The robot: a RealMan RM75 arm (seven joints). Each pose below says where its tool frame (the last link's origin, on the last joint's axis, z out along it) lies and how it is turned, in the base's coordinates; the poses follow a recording.
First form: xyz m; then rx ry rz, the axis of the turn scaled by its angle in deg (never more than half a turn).
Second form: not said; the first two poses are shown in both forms.
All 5 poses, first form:
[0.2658, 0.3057, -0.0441, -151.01, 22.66, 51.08]
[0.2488, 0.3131, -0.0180, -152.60, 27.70, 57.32]
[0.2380, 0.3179, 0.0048, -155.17, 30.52, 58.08]
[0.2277, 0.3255, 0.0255, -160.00, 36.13, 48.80]
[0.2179, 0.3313, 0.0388, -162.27, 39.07, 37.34]
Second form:
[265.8, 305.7, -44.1, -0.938, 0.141, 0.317, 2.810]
[248.8, 313.1, -18.0, -0.923, 0.168, 0.347, 2.886]
[238.0, 317.9, 4.8, -0.921, 0.181, 0.345, 2.940]
[227.7, 325.5, 25.5, -0.935, 0.211, 0.285, 2.987]
[217.9, 331.3, 38.8, -0.949, 0.228, 0.218, 2.985]

